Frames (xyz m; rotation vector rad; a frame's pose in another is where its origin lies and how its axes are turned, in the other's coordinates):
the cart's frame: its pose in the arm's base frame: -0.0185 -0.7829 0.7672 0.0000 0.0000 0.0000
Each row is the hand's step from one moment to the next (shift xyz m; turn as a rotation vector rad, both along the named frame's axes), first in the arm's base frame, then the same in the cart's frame.
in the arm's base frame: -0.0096 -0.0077 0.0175 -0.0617 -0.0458 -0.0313
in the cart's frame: -0.0096 -0.0077 0.0175 -0.0617 -0.0458 -0.0313
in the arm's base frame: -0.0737 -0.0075 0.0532 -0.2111 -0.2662 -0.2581
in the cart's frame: -0.0737 -0.0075 0.0532 -0.2111 -0.2662 -0.2581
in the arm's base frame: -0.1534 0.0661 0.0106 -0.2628 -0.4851 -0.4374
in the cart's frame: -0.1534 0.0661 0.0106 -0.2628 -0.4851 -0.4374
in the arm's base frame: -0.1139 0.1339 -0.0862 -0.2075 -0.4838 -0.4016
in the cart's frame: -0.1139 0.1339 -0.0862 -0.2075 -0.4838 -0.4016
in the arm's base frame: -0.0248 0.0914 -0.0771 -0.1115 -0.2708 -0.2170
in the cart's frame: -0.0248 0.0914 -0.0771 -0.1115 -0.2708 -0.2170
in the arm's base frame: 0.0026 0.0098 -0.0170 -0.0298 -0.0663 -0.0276
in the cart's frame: 0.0026 0.0098 -0.0170 -0.0298 -0.0663 -0.0276
